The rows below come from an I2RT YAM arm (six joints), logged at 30 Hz.
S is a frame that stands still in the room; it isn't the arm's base.
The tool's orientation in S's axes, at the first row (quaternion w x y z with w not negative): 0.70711, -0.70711, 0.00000, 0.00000
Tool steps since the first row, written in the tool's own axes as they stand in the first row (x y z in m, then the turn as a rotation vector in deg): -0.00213, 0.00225, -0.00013, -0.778, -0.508, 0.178; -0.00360, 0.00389, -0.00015, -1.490, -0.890, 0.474; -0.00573, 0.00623, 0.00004, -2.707, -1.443, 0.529; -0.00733, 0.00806, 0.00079, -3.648, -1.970, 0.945; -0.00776, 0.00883, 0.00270, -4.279, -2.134, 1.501; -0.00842, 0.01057, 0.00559, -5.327, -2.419, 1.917
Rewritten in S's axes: -0.00213, -0.00013, -0.00225, -0.778, 0.178, 0.508; -0.00360, -0.00015, -0.00389, -1.490, 0.474, 0.890; -0.00573, 0.00004, -0.00623, -2.707, 0.529, 1.443; -0.00733, 0.00079, -0.00806, -3.648, 0.945, 1.970; -0.00776, 0.00270, -0.00883, -4.279, 1.501, 2.134; -0.00842, 0.00559, -0.01057, -5.327, 1.917, 2.419
